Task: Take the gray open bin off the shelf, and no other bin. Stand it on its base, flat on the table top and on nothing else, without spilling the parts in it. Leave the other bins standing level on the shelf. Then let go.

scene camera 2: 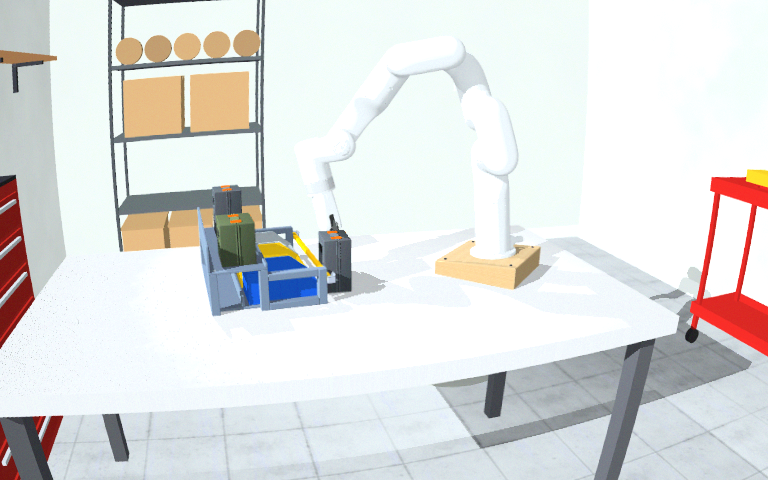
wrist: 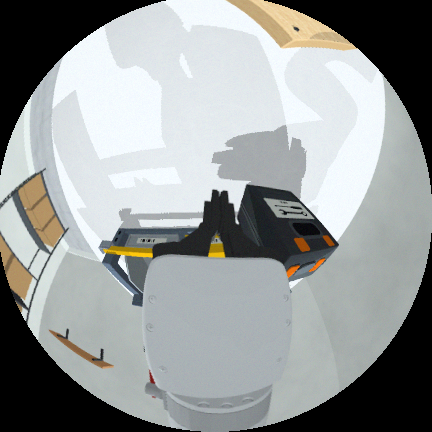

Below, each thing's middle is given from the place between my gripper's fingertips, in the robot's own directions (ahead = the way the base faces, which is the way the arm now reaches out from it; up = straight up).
The gray open bin [wrist: 136, 266] is 170 mm ahead of my hand, 130 mm to the right of it and 10 mm below it. From my hand the other things lie so: blue bin [scene camera 2: 301, 287] 190 mm ahead, 90 mm to the left, 10 mm below.
